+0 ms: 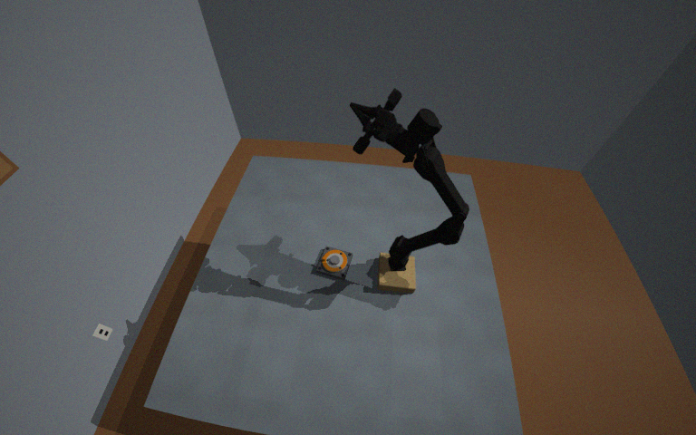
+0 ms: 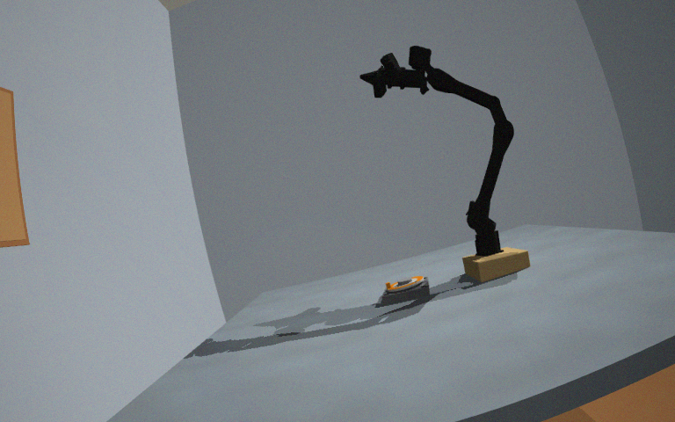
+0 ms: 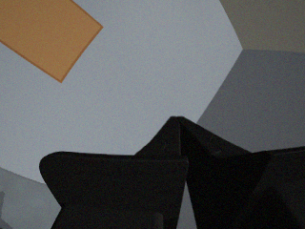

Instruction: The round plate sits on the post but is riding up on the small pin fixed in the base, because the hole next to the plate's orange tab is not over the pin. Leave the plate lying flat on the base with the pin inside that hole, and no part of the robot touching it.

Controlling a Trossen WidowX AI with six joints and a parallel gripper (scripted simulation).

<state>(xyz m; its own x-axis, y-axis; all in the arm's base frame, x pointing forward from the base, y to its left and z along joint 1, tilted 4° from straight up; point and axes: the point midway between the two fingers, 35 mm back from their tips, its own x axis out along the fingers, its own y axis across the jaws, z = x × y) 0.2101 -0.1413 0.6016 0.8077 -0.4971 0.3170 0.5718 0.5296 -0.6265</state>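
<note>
The round plate lies 8 cm ahead of my gripper tip, 11 cm to the left of it and 64 cm below it. The rest, counted from my gripper tip: grey square base 6 cm ahead, 12 cm to the left, 65 cm below.
</note>
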